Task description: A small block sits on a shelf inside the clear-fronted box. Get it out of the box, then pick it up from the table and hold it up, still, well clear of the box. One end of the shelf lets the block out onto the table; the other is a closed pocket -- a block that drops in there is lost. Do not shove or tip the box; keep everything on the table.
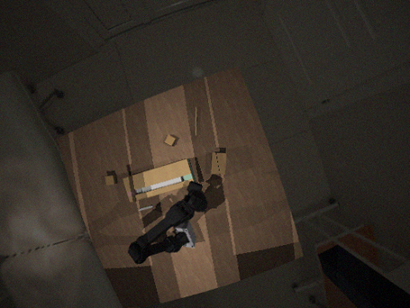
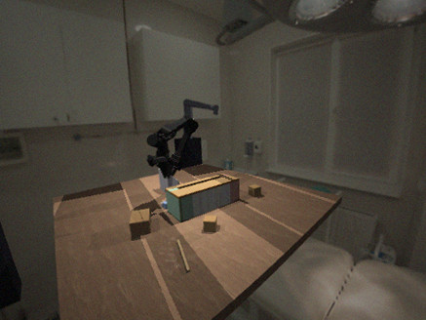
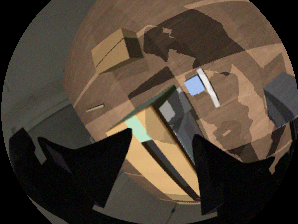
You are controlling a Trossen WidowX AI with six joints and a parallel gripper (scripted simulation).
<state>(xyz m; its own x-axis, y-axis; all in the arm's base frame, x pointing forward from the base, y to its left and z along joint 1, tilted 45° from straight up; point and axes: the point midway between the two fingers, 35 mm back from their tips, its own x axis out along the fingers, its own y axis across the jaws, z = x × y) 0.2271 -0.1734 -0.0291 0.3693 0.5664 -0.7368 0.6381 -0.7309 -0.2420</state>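
My gripper tip is 160 mm above the blue block and 20 mm past it. From my gripper tip the other things lie so: tan block: 190 mm to the right, 140 mm below, 70 mm ahead; then long tan box: 160 mm to the left, 110 mm below, 70 mm ahead; then thin stick: 350 mm ahead, 170 mm below, 160 mm to the right.
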